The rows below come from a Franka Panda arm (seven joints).
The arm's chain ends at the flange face. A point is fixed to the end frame.
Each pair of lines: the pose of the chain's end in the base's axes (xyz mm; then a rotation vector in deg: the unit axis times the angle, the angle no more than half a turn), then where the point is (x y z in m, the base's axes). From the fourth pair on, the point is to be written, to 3 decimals.
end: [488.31 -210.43 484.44 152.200 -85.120 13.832]
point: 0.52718 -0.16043 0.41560
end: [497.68 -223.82 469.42 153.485 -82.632 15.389]
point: 0.53584 -0.17320 0.40063
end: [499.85 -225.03 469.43 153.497 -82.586 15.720]
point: 0.53821 -0.17449 0.40069
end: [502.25 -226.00 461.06 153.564 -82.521 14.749]
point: 0.540 -0.175 0.392
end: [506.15 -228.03 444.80 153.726 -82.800 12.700]
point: 0.543 -0.176 0.376
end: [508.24 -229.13 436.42 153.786 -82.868 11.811]
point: 0.544 -0.177 0.367
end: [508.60 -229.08 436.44 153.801 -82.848 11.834]
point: 0.544 -0.177 0.367
